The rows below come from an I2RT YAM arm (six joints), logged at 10 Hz.
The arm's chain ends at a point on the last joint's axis. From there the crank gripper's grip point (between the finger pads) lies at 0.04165 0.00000 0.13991 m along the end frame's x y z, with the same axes.
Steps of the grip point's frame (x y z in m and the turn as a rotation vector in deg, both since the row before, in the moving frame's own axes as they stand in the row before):
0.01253 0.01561 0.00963 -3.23 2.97 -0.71
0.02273 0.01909 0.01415 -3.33 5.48 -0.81
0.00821 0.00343 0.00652 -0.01 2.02 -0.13
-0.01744 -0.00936 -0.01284 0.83 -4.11 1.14
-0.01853 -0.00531 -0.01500 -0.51 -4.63 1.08
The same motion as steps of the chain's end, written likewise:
0.00530 0.00835 0.01218 -3.23 2.97 -0.71
0.00951 0.01177 0.01898 -3.33 5.48 -0.81
0.00330 0.00351 0.00808 -0.01 2.02 -0.13
-0.00732 -0.00804 -0.01546 0.83 -4.11 1.14
-0.00708 -0.00725 -0.01790 -0.51 -4.63 1.08

